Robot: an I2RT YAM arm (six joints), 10 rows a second.
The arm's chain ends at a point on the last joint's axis. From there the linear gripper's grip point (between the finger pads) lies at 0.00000 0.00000 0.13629 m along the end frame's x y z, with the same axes.
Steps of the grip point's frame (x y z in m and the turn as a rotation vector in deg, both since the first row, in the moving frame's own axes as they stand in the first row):
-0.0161 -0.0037 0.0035 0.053 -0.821 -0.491
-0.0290 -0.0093 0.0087 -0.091 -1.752 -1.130
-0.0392 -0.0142 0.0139 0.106 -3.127 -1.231
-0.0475 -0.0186 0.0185 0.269 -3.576 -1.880
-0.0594 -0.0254 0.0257 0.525 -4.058 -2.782
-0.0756 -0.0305 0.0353 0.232 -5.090 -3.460
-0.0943 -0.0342 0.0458 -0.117 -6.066 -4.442
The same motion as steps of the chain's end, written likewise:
-0.0141 -0.0036 0.0035 0.053 -0.821 -0.491
-0.0248 -0.0096 0.0088 -0.091 -1.752 -1.130
-0.0318 -0.0140 0.0141 0.106 -3.127 -1.231
-0.0390 -0.0181 0.0188 0.269 -3.576 -1.880
-0.0497 -0.0244 0.0260 0.525 -4.058 -2.782
-0.0635 -0.0303 0.0358 0.232 -5.090 -3.460
-0.0799 -0.0350 0.0466 -0.117 -6.066 -4.442

